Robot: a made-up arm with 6 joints. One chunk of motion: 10 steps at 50 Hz.
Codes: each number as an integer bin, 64 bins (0 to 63) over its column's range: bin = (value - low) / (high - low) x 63, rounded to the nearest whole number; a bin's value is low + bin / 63 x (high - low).
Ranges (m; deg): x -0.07..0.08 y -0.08..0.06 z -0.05..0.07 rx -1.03..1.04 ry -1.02..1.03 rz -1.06..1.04
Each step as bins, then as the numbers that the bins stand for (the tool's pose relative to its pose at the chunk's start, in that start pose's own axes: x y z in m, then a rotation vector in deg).
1 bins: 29 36 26 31 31 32
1 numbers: -0.0010 0.0000 -0.0005 -0.01 -0.01 0.01
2 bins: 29 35 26 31 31 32
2 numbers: -0.0010 -0.0022 -0.0005 -0.01 -0.01 0.01
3 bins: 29 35 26 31 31 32
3 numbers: -0.0010 -0.0022 -0.0005 -0.01 -0.01 0.01
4 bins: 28 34 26 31 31 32
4 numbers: -0.0033 -0.0044 -0.0005 -0.01 -0.01 0.01
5 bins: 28 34 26 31 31 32
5 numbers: -0.0033 -0.0044 -0.0005 -0.01 -0.01 0.01
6 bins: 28 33 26 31 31 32
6 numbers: -0.0033 -0.0067 -0.0005 -0.01 -0.01 0.01
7 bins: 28 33 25 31 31 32
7 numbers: -0.0033 -0.0067 -0.0024 -0.01 -0.01 0.01
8 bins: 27 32 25 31 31 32
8 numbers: -0.0057 -0.0089 -0.0024 -0.01 -0.01 0.01
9 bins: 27 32 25 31 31 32
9 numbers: -0.0057 -0.0089 -0.0024 -0.01 -0.01 0.01
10 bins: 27 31 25 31 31 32
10 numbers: -0.0057 -0.0111 -0.0024 -0.01 -0.01 0.01
